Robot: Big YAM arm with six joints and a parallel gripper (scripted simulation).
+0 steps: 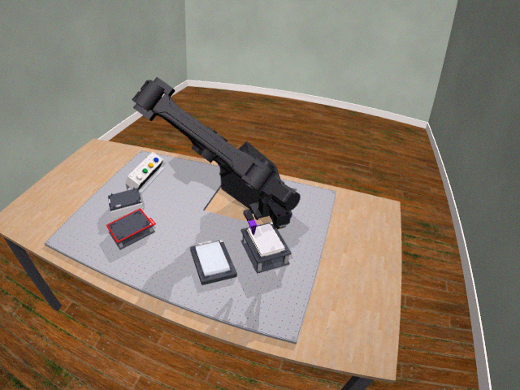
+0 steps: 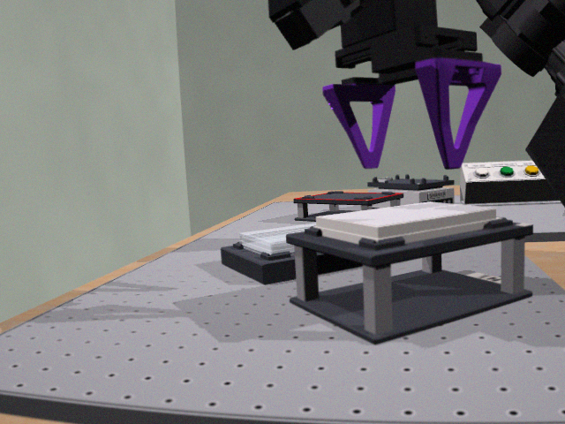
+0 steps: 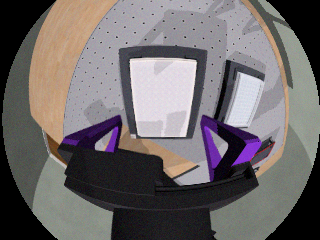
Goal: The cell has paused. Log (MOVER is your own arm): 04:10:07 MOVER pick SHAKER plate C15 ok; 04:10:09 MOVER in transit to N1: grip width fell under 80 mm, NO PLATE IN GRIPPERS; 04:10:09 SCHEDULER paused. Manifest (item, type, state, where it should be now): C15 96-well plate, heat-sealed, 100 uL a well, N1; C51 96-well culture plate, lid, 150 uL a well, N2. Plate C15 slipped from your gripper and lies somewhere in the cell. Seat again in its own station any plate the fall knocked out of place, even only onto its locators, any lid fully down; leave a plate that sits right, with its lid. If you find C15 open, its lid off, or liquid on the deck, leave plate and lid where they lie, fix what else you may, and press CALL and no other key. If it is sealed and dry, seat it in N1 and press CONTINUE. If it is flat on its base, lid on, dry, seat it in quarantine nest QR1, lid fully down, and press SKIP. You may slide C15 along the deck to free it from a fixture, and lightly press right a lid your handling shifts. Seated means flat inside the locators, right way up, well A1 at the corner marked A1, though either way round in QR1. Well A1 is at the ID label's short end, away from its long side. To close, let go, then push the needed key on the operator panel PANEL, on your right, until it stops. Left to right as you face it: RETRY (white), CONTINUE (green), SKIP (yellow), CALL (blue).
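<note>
My gripper is now 5 cm above the white plate. Round my hand: red-edged nest (5 cm ahead, 52 cm to the right, 8 cm below); then clear lid (10 cm ahead, 16 cm to the right, 8 cm below); then white key (22 cm behind, 62 cm to the right, 5 cm below).
</note>
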